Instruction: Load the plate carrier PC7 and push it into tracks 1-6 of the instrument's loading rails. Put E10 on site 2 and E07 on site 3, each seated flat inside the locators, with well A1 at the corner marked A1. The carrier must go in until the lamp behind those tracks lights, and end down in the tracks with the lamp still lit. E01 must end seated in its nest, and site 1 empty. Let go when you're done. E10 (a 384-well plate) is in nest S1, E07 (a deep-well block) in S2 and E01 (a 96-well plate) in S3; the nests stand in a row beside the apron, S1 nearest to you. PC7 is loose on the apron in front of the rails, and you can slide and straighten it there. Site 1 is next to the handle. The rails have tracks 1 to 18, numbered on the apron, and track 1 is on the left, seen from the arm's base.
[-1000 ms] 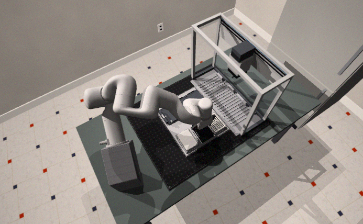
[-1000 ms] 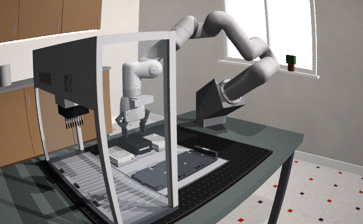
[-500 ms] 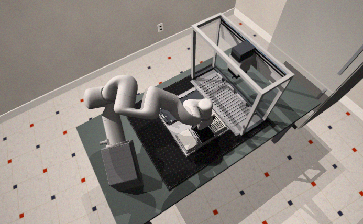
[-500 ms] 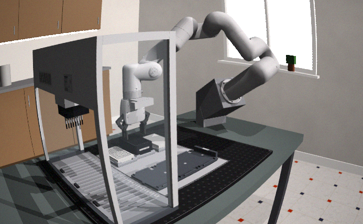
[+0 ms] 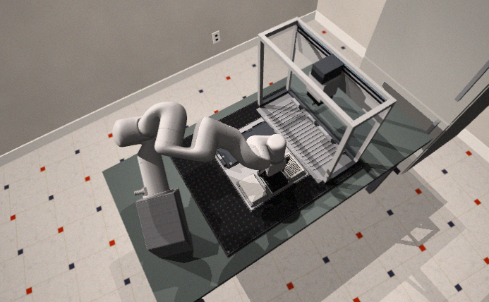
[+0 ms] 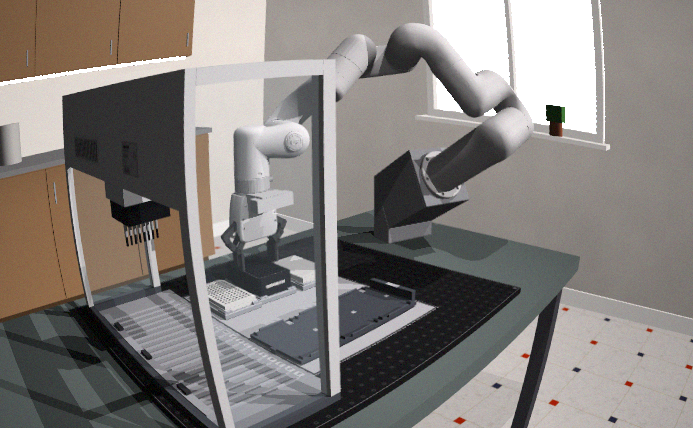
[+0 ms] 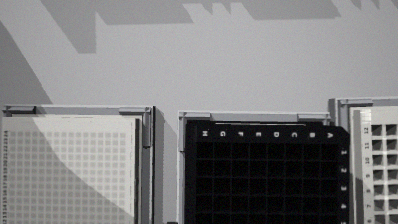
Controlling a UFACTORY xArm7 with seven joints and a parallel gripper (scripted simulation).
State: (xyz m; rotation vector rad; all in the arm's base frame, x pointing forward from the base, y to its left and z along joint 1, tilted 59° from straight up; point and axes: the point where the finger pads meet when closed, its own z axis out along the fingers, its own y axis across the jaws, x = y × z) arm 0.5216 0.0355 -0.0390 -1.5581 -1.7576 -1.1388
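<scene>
Now: the nest S2 6 cm below my hand. The rest, counted from my hand: white 96-well plate E01: 10 cm ahead, 3 cm to the left, 5 cm below; then plate carrier PC7: 5 cm behind, 23 cm to the left, 5 cm below; then nest S1: 11 cm behind, 2 cm to the right, 6 cm below.
</scene>
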